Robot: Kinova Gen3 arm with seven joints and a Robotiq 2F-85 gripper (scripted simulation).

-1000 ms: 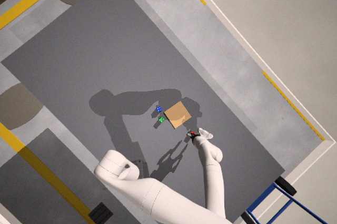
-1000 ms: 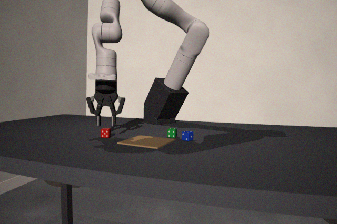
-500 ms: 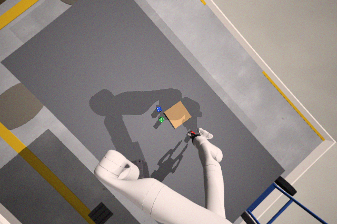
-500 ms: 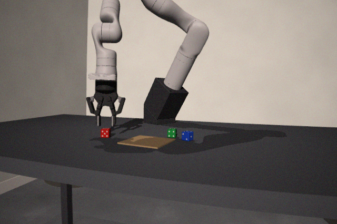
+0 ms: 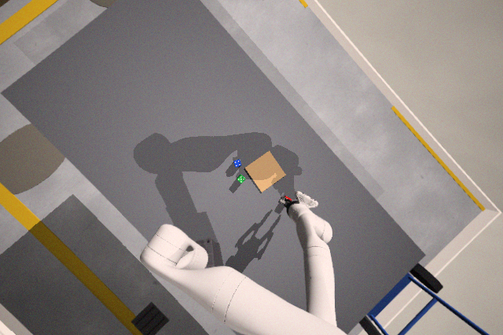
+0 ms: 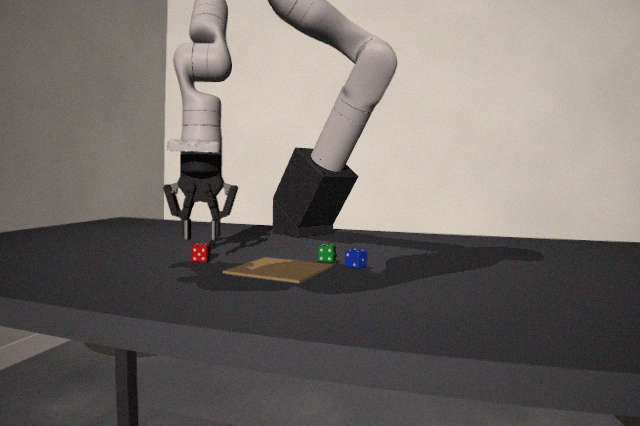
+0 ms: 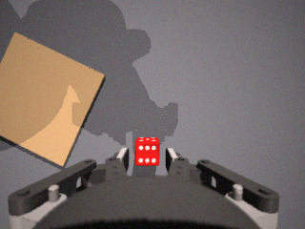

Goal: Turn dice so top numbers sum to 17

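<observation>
Now: hand 4 cm above the red die. Also, from my hand: green die 22 cm to the left, 9 cm behind, 4 cm below; tan mat 17 cm to the left, 5 cm below, 1 cm ahead; blue die 28 cm to the left, 6 cm behind, 4 cm below.
</observation>
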